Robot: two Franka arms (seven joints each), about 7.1 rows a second.
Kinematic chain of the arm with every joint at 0, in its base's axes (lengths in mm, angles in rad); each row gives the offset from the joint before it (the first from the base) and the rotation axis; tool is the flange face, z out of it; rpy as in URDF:
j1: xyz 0 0 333 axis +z
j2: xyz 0 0 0 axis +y
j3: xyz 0 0 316 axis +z
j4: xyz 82.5 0 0 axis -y
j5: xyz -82.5 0 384 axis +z
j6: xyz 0 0 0 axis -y
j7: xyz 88 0 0 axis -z
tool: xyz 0 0 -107 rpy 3.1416 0 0
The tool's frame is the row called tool.
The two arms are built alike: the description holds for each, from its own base.
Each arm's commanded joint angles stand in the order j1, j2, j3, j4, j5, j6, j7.
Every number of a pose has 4 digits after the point.
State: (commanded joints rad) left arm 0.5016 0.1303 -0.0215 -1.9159 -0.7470 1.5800 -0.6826; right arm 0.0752 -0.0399 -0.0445 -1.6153 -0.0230 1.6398 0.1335
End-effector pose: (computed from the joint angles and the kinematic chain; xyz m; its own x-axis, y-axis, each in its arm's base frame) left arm 0.5170 0.1883 0.4234 0.2248 0.6422 -0.7328 0.9741 -0.1295 0.1854; right arm 0.5487 0.0140 0.6317 0.9926 -0.1012 0.0666 -0.1022 -0.9947 0.0125
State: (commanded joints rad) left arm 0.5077 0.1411 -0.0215 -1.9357 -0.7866 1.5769 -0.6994; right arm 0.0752 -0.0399 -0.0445 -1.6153 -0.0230 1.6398 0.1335
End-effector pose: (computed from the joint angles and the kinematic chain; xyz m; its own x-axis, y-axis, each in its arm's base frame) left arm 0.5152 0.1875 0.4118 0.1849 0.6132 -0.7680 0.9822 -0.0883 0.1659; right arm 0.5487 0.0140 0.6317 0.9926 -0.1012 0.0666 -0.1022 -0.9947 0.0125
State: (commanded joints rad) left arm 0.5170 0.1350 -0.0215 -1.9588 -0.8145 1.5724 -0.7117; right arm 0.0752 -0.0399 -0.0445 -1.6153 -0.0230 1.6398 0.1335
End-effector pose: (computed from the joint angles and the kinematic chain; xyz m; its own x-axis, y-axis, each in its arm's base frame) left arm 0.5100 0.1877 0.4074 0.1562 0.5924 -0.7904 0.9866 -0.0559 0.1531; right arm 0.5487 0.0140 0.6317 0.9926 -0.1012 0.0666 -0.1022 -0.9947 0.0125
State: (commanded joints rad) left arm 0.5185 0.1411 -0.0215 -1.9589 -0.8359 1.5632 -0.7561; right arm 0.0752 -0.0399 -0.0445 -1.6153 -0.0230 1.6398 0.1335
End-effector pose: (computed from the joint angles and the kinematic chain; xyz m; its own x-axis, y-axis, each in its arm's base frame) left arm 0.5109 0.1866 0.4055 0.1082 0.5747 -0.8112 0.9928 -0.0202 0.1180; right arm 0.5487 0.0140 0.6317 0.9926 -0.1012 0.0666 -0.1022 -0.9947 0.0125
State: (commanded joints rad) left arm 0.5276 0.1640 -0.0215 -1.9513 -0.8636 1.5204 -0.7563; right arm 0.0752 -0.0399 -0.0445 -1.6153 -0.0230 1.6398 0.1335
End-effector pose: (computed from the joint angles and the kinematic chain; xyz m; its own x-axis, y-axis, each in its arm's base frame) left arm 0.5108 0.1868 0.3987 0.0950 0.5273 -0.8443 0.9948 -0.0183 0.1005; right arm 0.5487 0.0140 0.6317 0.9926 -0.1012 0.0666 -0.1022 -0.9947 0.0125
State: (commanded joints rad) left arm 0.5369 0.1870 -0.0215 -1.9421 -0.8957 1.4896 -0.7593; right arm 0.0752 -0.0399 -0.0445 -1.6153 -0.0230 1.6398 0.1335
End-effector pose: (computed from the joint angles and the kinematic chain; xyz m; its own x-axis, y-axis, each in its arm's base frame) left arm 0.5122 0.1886 0.3929 0.0810 0.4837 -0.8715 0.9960 -0.0061 0.0892; right arm 0.5487 0.0140 0.6317 0.9926 -0.1012 0.0666 -0.1022 -0.9947 0.0125
